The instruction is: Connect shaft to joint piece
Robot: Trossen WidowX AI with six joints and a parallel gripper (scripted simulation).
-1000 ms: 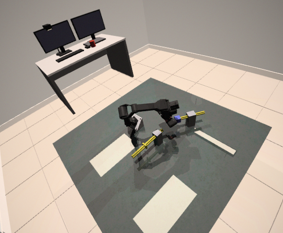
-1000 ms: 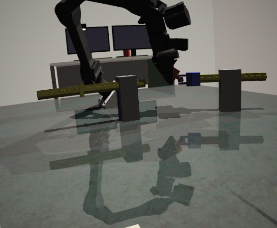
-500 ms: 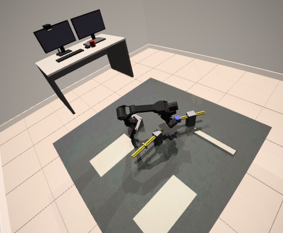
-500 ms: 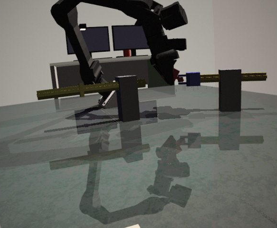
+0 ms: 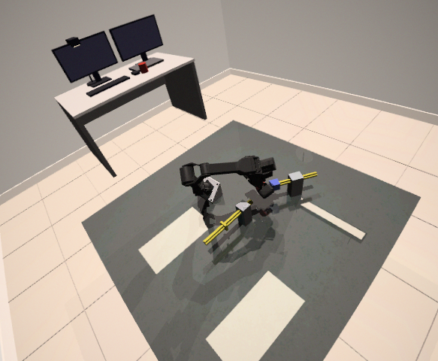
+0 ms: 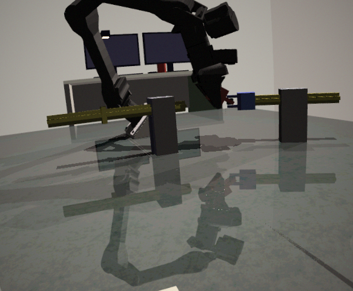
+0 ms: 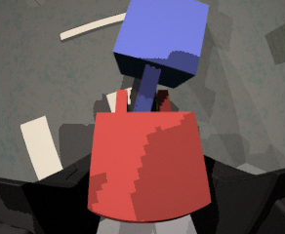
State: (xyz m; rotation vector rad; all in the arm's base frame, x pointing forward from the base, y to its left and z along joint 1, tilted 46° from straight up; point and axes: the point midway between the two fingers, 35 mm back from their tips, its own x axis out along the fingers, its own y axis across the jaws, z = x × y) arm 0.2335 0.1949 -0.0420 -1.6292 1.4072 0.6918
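The red joint piece lies 3 cm above my gripper tip.
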